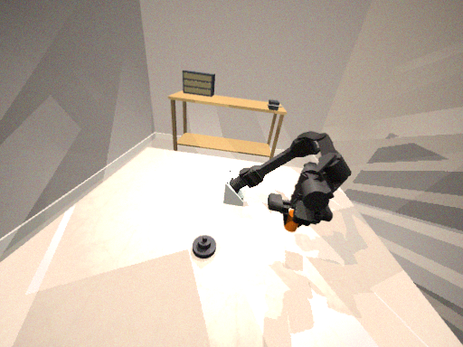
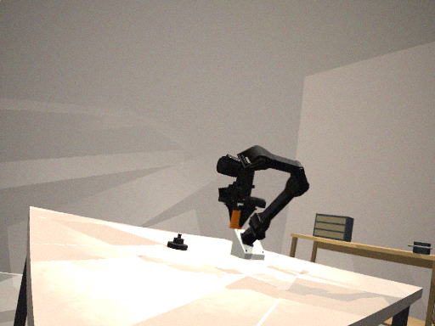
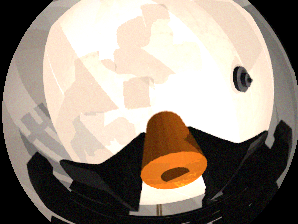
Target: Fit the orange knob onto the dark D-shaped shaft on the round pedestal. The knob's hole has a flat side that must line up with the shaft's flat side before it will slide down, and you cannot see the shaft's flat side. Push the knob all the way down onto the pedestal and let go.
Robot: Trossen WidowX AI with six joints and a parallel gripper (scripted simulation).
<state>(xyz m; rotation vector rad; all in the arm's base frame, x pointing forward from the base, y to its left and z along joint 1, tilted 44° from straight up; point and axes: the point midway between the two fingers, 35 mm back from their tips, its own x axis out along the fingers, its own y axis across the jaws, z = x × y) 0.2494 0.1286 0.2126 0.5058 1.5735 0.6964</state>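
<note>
The pedestal lies 27 cm to the right of my gripper tip, 11 cm below it and 7 cm ahead of it. The rest, counted from my gripper tip: orange knob (2 cm above).
</note>
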